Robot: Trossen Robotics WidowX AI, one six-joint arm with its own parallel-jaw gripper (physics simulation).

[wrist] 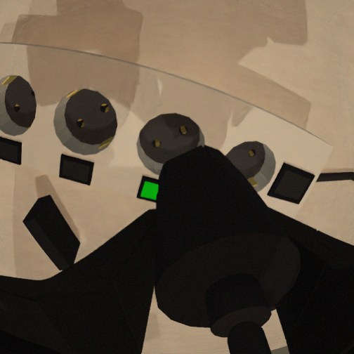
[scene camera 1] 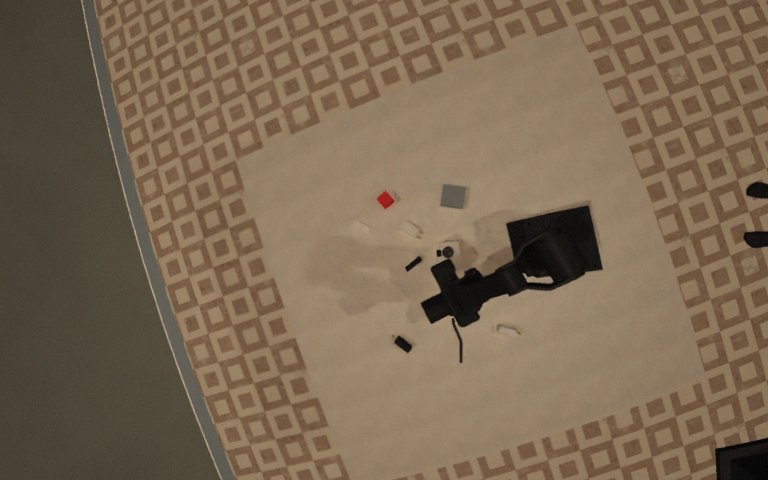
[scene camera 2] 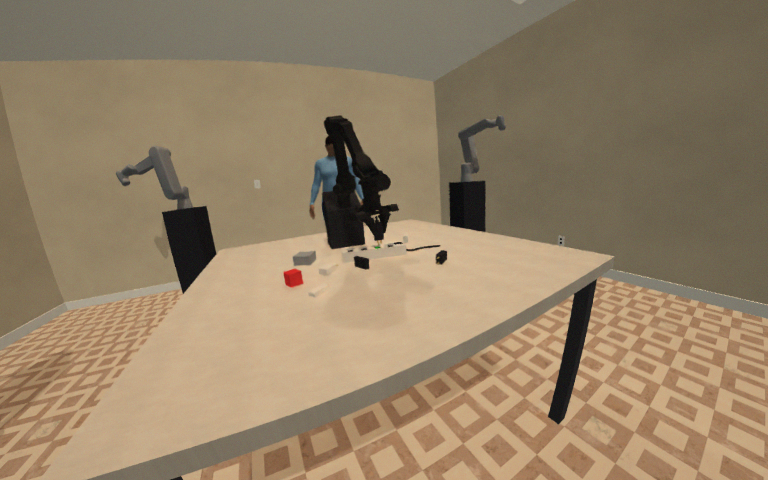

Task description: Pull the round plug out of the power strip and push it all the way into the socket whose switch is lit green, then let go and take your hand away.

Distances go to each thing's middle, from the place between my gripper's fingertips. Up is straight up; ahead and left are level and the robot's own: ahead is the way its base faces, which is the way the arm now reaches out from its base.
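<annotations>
The black round plug (wrist: pixel 222 259) is 1 cm behind my hand and 2 cm above it; going by their middles, it is the nearest to my hand of the things named here. As for the black block (wrist: pixel 44 221), that one is 7 cm below my hand, 10 cm ahead of it and 10 cm to the right of it.
</annotations>
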